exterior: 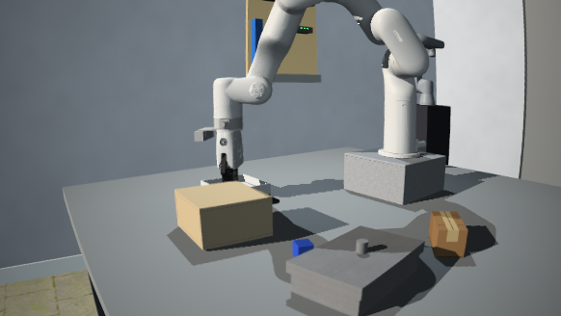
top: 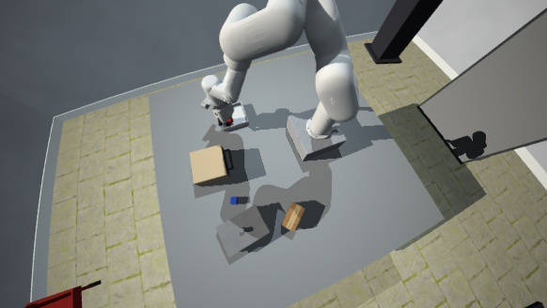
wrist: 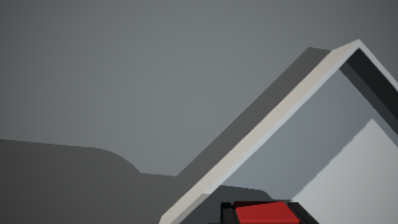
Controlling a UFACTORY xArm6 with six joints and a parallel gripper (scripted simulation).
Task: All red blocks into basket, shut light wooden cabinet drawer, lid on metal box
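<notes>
Right now the white basket is 20 mm behind my hand, 40 mm to the right of it and 20 mm below it. The rest, counted from my hand: blue block 420 mm to the left, 20 mm below; then drawer 80 mm ahead, 240 mm to the left, 10 mm above; then light wooden cabinet 90 mm ahead, 250 mm to the left, 10 mm above.
</notes>
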